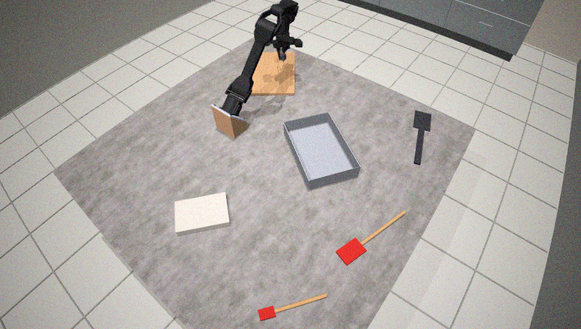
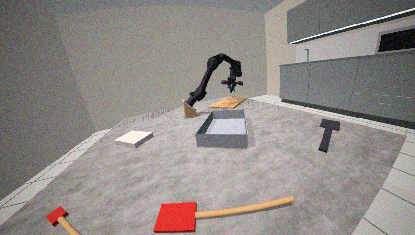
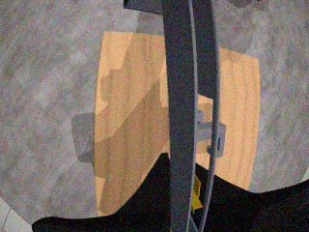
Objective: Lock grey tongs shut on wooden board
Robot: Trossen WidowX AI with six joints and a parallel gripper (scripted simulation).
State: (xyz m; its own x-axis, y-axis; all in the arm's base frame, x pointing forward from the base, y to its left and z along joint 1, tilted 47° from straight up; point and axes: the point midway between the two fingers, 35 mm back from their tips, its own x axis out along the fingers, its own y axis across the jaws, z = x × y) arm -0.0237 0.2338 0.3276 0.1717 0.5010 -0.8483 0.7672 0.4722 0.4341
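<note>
Now: gripper tip 70 mm past the wooden board, 20 mm to the right of it and 100 mm above it. The rest, counted from my gripper tip: grey roasting tin: 400 mm ahead, 320 mm to the right, 80 mm below; then yellow lock slider: 40 mm above; then black spatula: 710 mm ahead, 20 mm to the left, 110 mm below.
</note>
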